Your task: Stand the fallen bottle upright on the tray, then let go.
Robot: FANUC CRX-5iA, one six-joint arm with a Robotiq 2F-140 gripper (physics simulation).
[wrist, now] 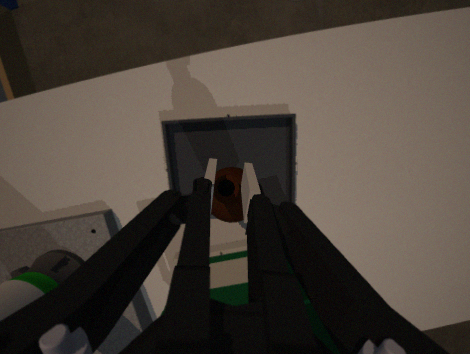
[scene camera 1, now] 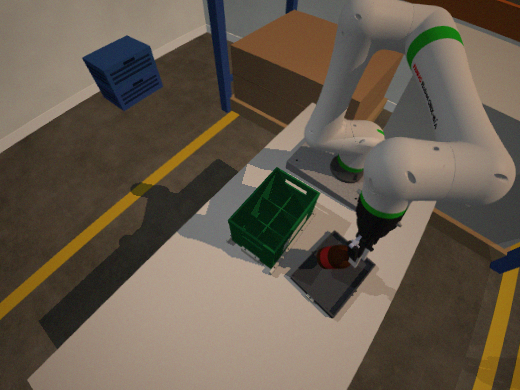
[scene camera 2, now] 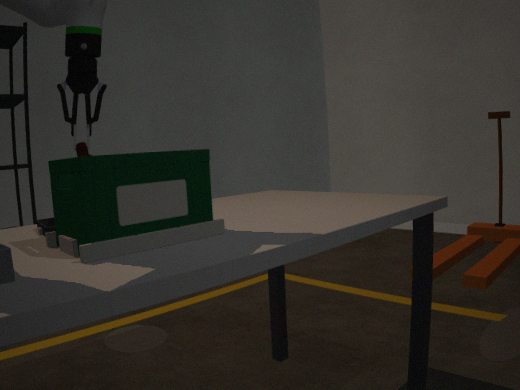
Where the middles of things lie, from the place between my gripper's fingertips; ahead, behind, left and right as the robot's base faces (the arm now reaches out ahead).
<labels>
I see the brown bottle (wrist: 227, 201) 70 mm below my hand, 50 mm to the right of it and 10 mm behind it.
</labels>
